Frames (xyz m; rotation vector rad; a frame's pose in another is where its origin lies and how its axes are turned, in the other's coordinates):
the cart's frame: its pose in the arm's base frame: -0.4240 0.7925 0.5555 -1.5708 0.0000 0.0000
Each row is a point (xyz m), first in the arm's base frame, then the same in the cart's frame.
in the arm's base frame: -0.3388 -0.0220 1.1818
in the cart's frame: 0.0852 -0.6263 -0.8145
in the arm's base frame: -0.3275 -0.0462 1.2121
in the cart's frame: 0.0965 -0.6566 -0.8387
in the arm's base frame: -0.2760 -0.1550 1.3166
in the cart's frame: 0.1480 -0.7611 -0.9475
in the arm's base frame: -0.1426 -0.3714 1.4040
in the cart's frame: 0.2814 -0.8485 -1.1639
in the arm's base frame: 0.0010 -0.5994 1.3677
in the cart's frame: 0.4250 -0.8122 -1.3919
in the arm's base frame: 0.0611 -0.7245 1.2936
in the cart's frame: 0.4851 -0.7381 -1.5170
